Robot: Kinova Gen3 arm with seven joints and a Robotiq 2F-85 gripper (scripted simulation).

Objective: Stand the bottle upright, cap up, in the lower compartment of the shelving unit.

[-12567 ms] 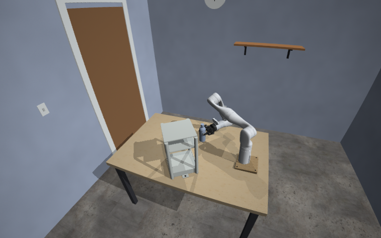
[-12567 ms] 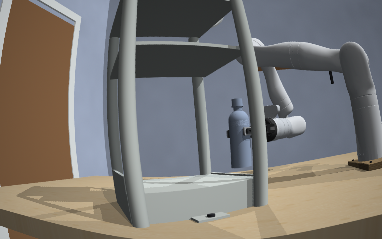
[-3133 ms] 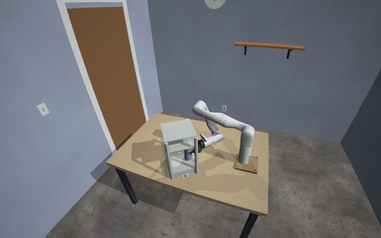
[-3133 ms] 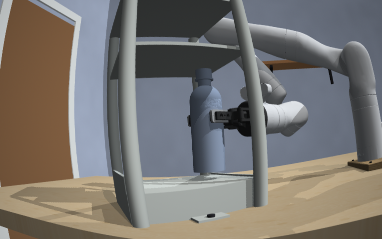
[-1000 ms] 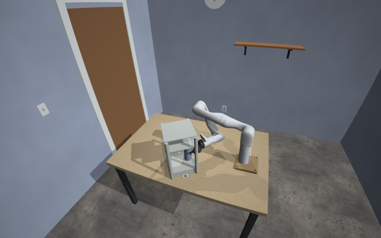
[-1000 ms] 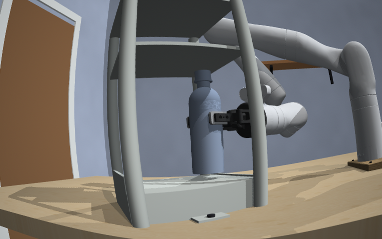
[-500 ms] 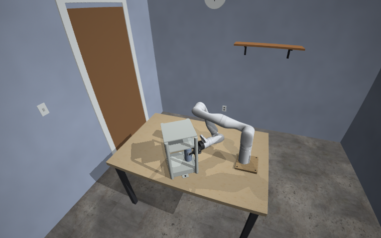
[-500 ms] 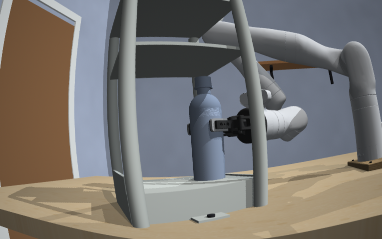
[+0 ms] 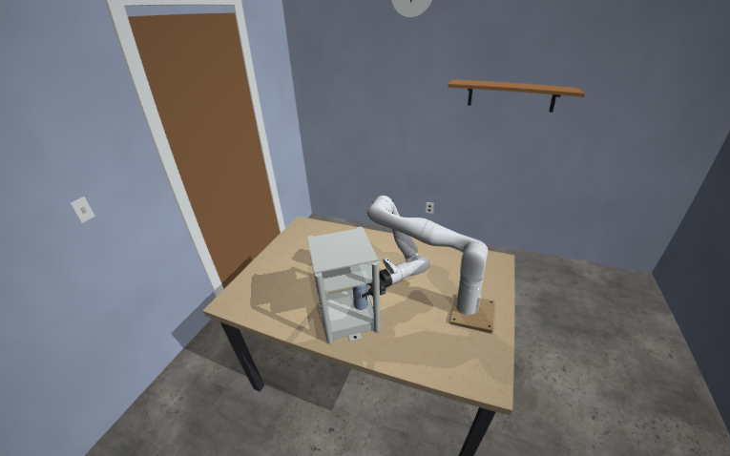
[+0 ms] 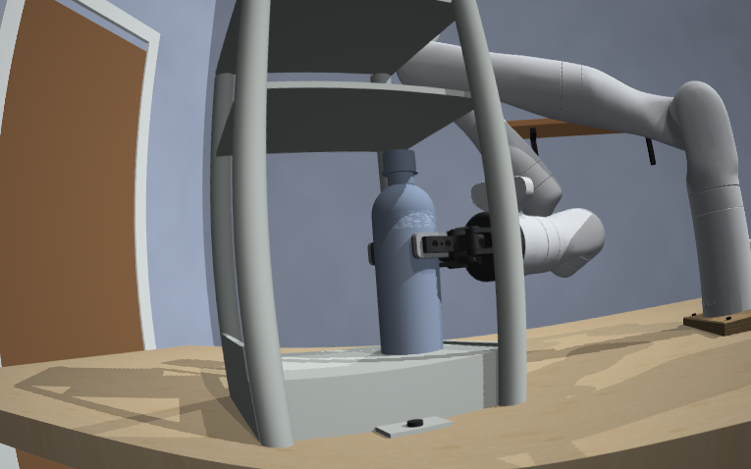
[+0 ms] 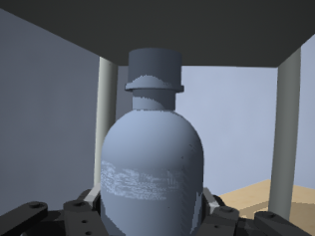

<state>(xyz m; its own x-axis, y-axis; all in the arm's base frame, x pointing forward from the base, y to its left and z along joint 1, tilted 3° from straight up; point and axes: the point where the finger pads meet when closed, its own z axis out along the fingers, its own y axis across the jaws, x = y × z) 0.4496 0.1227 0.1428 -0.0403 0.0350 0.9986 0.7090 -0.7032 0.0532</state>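
My hand is 20 mm below the blue-grey bottle. Also, from my hand: grey shelving unit (50 mm ahead, 40 mm above, 30 mm to the left).
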